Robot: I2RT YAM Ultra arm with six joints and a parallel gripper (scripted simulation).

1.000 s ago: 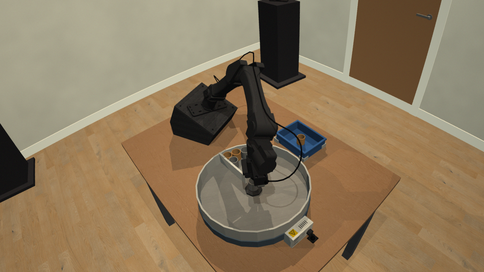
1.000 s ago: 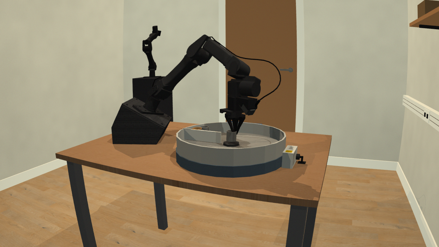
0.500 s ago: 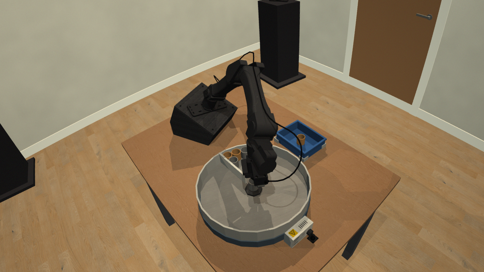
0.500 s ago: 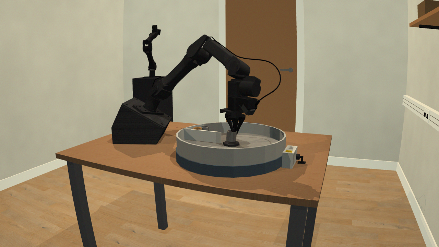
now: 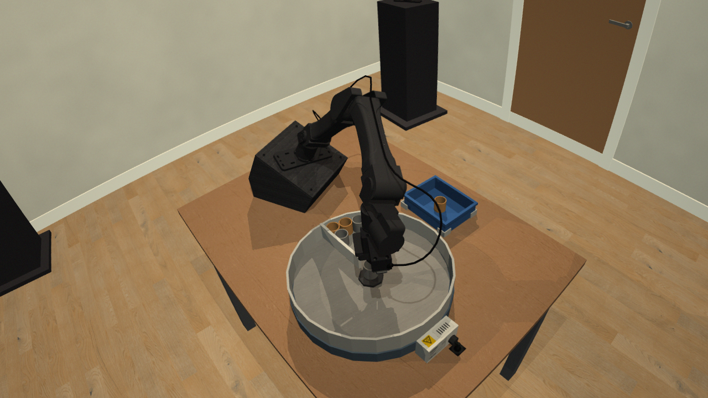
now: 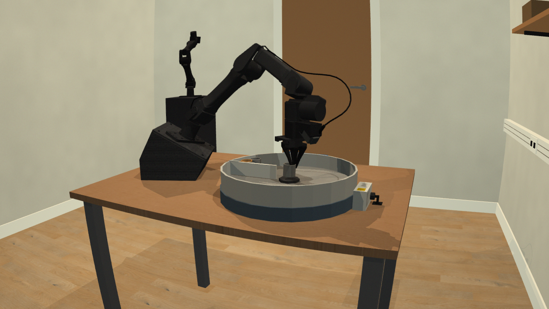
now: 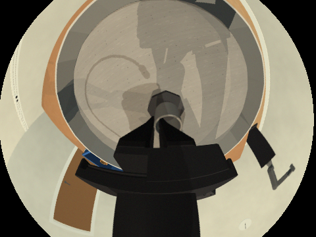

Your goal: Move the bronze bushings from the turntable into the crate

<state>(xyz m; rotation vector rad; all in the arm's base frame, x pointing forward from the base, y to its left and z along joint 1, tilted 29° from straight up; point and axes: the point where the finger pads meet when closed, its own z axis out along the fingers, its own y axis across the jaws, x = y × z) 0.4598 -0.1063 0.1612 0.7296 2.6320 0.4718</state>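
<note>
Right now my hand is 50 mm above the grey turntable, 10 mm to the left of it and 10 mm past it. Also, from my hand: blue crate (340 mm to the left, 130 mm behind, 80 mm below).
</note>
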